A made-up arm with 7 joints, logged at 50 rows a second.
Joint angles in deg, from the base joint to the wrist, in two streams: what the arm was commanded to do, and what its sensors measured. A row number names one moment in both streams.
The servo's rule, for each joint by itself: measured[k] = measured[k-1] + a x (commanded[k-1-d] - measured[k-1]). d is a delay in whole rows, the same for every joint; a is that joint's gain. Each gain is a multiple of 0.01, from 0.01 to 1. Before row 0 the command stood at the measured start. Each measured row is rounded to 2 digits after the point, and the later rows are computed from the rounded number. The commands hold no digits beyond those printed.
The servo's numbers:
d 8
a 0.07 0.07 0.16 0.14 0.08 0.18 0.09
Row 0, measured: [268.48 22.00 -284.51 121.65 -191.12 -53.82 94.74]
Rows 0 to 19, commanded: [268.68 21.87 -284.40 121.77 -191.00 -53.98 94.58]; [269.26 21.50 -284.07 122.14 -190.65 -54.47 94.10]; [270.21 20.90 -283.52 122.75 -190.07 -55.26 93.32]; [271.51 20.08 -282.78 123.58 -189.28 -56.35 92.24]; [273.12 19.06 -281.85 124.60 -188.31 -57.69 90.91]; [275.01 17.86 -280.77 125.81 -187.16 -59.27 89.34]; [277.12 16.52 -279.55 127.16 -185.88 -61.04 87.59]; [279.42 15.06 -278.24 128.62 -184.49 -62.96 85.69]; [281.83 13.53 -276.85 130.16 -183.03 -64.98 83.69]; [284.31 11.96 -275.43 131.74 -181.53 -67.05 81.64]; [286.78 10.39 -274.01 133.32 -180.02 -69.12 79.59]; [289.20 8.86 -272.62 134.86 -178.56 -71.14 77.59]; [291.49 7.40 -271.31 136.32 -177.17 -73.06 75.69]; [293.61 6.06 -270.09 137.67 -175.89 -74.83 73.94]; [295.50 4.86 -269.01 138.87 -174.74 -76.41 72.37]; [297.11 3.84 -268.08 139.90 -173.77 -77.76 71.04]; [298.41 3.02 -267.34 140.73 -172.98 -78.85 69.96]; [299.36 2.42 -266.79 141.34 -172.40 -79.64 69.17]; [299.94 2.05 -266.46 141.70 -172.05 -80.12 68.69]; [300.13 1.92 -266.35 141.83 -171.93 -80.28 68.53]
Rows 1 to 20, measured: [268.48 22.00 -284.51 121.65 -191.12 -53.82 94.74]; [268.48 22.00 -284.51 121.65 -191.12 -53.82 94.74]; [268.48 22.00 -284.51 121.65 -191.12 -53.82 94.74]; [268.48 22.00 -284.51 121.65 -191.12 -53.82 94.74]; [268.48 22.00 -284.51 121.65 -191.12 -53.82 94.74]; [268.48 22.00 -284.51 121.65 -191.12 -53.82 94.74]; [268.48 22.00 -284.51 121.65 -191.12 -53.82 94.74]; [268.48 22.00 -284.51 121.65 -191.12 -53.82 94.74]; [268.49 21.99 -284.49 121.67 -191.11 -53.85 94.73]; [268.54 21.96 -284.42 121.74 -191.07 -53.96 94.67]; [268.66 21.89 -284.28 121.88 -190.99 -54.19 94.55]; [268.86 21.76 -284.04 122.12 -190.85 -54.58 94.34]; [269.16 21.57 -283.69 122.47 -190.65 -55.14 94.03]; [269.57 21.31 -283.22 122.94 -190.37 -55.88 93.61]; [270.10 20.97 -282.63 123.53 -190.01 -56.81 93.07]; [270.75 20.56 -281.93 124.24 -189.57 -57.92 92.41]; [271.53 20.07 -281.12 125.07 -189.05 -59.19 91.63]; [272.42 19.50 -280.21 126.00 -188.45 -60.60 90.73]; [273.43 18.86 -279.22 127.02 -187.78 -62.13 89.73]; [274.53 18.16 -278.16 128.12 -187.04 -63.75 88.64]
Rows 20 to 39, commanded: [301.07 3.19 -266.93 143.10 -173.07 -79.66 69.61]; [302.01 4.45 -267.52 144.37 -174.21 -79.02 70.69]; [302.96 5.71 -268.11 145.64 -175.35 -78.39 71.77]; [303.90 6.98 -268.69 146.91 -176.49 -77.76 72.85]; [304.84 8.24 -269.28 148.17 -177.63 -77.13 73.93]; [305.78 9.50 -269.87 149.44 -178.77 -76.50 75.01]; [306.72 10.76 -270.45 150.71 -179.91 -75.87 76.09]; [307.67 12.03 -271.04 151.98 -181.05 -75.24 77.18]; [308.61 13.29 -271.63 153.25 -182.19 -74.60 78.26]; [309.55 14.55 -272.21 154.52 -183.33 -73.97 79.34]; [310.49 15.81 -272.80 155.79 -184.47 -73.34 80.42]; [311.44 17.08 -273.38 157.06 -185.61 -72.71 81.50]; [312.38 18.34 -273.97 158.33 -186.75 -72.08 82.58]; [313.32 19.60 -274.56 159.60 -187.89 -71.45 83.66]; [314.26 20.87 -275.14 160.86 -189.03 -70.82 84.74]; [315.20 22.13 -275.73 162.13 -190.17 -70.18 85.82]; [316.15 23.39 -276.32 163.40 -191.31 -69.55 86.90]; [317.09 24.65 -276.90 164.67 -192.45 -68.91 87.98]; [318.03 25.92 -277.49 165.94 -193.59 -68.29 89.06]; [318.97 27.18 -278.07 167.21 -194.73 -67.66 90.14]
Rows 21 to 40, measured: [275.72 17.41 -277.06 129.27 -186.25 -65.43 87.47]; [276.97 16.62 -275.94 130.45 -185.42 -67.12 86.25]; [278.27 15.80 -274.83 131.63 -184.57 -68.79 85.00]; [279.59 14.96 -273.75 132.79 -183.71 -70.40 83.74]; [280.91 14.12 -272.72 133.90 -182.85 -71.92 82.50]; [282.20 13.30 -271.77 134.94 -182.01 -73.31 81.30]; [283.44 12.51 -270.92 135.89 -181.21 -74.54 80.17]; [284.61 11.77 -270.19 136.72 -180.47 -75.57 79.12]; [285.76 11.17 -269.67 137.61 -179.88 -76.31 78.26]; [286.90 10.70 -269.33 138.56 -179.43 -76.80 77.58]; [288.02 10.35 -269.13 139.55 -179.10 -77.09 77.06]; [289.13 10.11 -269.06 140.58 -178.89 -77.21 76.68]; [290.23 9.98 -269.10 141.64 -178.79 -77.20 76.43]; [291.32 9.95 -269.22 142.73 -178.79 -77.07 76.30]; [292.40 10.01 -269.42 143.85 -178.88 -76.85 76.28]; [293.47 10.15 -269.68 144.99 -179.05 -76.56 76.36]; [294.53 10.37 -269.99 146.15 -179.30 -76.21 76.53]; [295.58 10.66 -270.35 147.32 -179.62 -75.81 76.78]; [296.62 11.02 -270.74 148.51 -180.01 -75.37 77.11]; [297.66 11.44 -271.16 149.71 -180.46 -74.89 77.51]
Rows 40 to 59, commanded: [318.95 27.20 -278.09 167.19 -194.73 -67.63 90.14]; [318.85 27.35 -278.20 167.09 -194.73 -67.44 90.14]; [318.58 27.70 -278.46 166.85 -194.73 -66.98 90.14]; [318.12 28.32 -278.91 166.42 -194.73 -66.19 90.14]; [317.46 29.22 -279.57 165.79 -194.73 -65.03 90.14]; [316.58 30.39 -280.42 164.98 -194.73 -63.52 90.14]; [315.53 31.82 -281.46 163.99 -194.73 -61.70 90.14]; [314.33 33.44 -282.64 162.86 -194.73 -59.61 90.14]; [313.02 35.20 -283.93 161.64 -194.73 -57.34 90.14]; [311.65 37.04 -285.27 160.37 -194.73 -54.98 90.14]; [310.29 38.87 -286.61 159.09 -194.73 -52.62 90.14]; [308.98 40.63 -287.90 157.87 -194.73 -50.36 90.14]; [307.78 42.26 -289.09 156.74 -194.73 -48.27 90.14]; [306.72 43.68 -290.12 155.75 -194.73 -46.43 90.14]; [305.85 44.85 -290.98 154.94 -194.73 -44.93 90.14]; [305.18 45.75 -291.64 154.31 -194.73 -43.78 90.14]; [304.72 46.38 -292.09 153.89 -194.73 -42.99 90.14]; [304.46 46.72 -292.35 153.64 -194.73 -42.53 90.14]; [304.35 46.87 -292.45 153.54 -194.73 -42.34 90.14]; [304.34 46.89 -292.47 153.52 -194.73 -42.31 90.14]
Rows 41 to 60, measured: [298.69 11.92 -271.61 150.92 -180.96 -74.38 77.97]; [299.71 12.46 -272.08 152.14 -181.51 -73.85 78.48]; [300.73 13.05 -272.57 153.36 -182.11 -73.30 79.04]; [301.74 13.69 -273.08 154.59 -182.75 -72.74 79.65]; [302.75 14.37 -273.60 155.82 -183.43 -72.17 80.30]; [303.75 15.09 -274.13 157.06 -184.15 -71.58 80.99]; [304.75 15.85 -274.67 158.30 -184.91 -70.99 81.72]; [305.75 16.64 -275.21 159.55 -185.70 -70.39 82.48]; [306.67 17.38 -275.67 160.62 -186.42 -69.89 83.17]; [307.52 18.08 -276.07 161.53 -187.08 -69.45 83.80]; [308.29 18.75 -276.45 162.27 -187.69 -69.01 84.37]; [308.98 19.42 -276.84 162.85 -188.25 -68.50 84.89]; [309.57 20.11 -277.28 163.26 -188.77 -67.88 85.36]; [310.06 20.83 -277.78 163.50 -189.25 -67.10 85.79]; [310.44 21.60 -278.37 163.57 -189.69 -66.13 86.18]; [310.71 22.43 -279.05 163.47 -190.09 -64.96 86.54]; [310.87 23.32 -279.83 163.21 -190.46 -63.59 86.86]; [310.92 24.28 -280.70 162.81 -190.80 -62.04 87.16]; [310.88 25.30 -281.65 162.29 -191.11 -60.34 87.43]; [310.75 26.37 -282.65 161.67 -191.40 -58.54 87.67]
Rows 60 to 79, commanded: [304.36 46.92 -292.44 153.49 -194.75 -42.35 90.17]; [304.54 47.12 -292.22 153.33 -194.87 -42.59 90.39]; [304.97 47.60 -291.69 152.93 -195.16 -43.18 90.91]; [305.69 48.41 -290.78 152.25 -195.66 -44.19 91.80]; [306.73 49.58 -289.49 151.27 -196.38 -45.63 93.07]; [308.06 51.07 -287.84 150.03 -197.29 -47.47 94.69]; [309.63 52.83 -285.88 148.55 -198.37 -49.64 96.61]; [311.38 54.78 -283.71 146.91 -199.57 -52.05 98.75]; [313.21 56.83 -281.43 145.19 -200.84 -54.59 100.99]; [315.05 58.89 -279.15 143.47 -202.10 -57.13 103.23]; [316.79 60.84 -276.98 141.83 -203.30 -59.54 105.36]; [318.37 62.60 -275.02 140.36 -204.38 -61.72 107.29]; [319.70 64.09 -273.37 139.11 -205.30 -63.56 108.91]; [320.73 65.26 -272.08 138.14 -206.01 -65.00 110.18]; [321.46 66.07 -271.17 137.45 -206.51 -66.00 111.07]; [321.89 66.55 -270.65 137.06 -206.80 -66.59 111.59]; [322.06 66.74 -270.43 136.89 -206.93 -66.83 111.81]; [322.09 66.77 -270.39 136.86 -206.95 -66.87 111.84]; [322.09 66.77 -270.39 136.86 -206.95 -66.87 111.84]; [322.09 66.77 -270.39 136.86 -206.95 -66.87 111.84]
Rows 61 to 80, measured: [310.54 27.48 -283.68 160.98 -191.67 -56.69 87.89]; [310.27 28.61 -284.71 160.25 -191.91 -54.84 88.09]; [309.96 29.75 -285.71 159.51 -192.14 -53.06 88.27]; [309.63 30.87 -286.66 158.78 -192.35 -51.39 88.44]; [309.29 31.96 -287.53 158.10 -192.54 -49.88 88.59]; [308.95 32.99 -288.30 157.48 -192.72 -48.56 88.73]; [308.63 33.96 -288.96 156.93 -192.88 -47.44 88.86]; [308.33 34.87 -289.52 156.45 -193.03 -46.52 88.98]; [308.05 35.71 -289.99 156.04 -193.17 -45.77 89.09]; [307.80 36.51 -290.35 155.66 -193.31 -45.20 89.21]; [307.60 37.29 -290.56 155.28 -193.46 -44.84 89.36]; [307.47 38.07 -290.60 154.86 -193.64 -44.72 89.58]; [307.42 38.88 -290.42 154.36 -193.86 -44.88 89.89]; [307.46 39.73 -290.01 153.75 -194.13 -45.35 90.32]; [307.61 40.65 -289.35 153.02 -194.47 -46.12 90.89]; [307.87 41.64 -288.45 152.16 -194.88 -47.19 91.60]; [308.24 42.70 -287.33 151.18 -195.36 -48.52 92.45]; [308.72 43.83 -286.02 150.10 -195.90 -50.07 93.42]; [309.28 45.02 -284.57 148.94 -196.49 -51.77 94.49]; [309.92 46.25 -283.04 147.74 -197.12 -53.56 95.64]
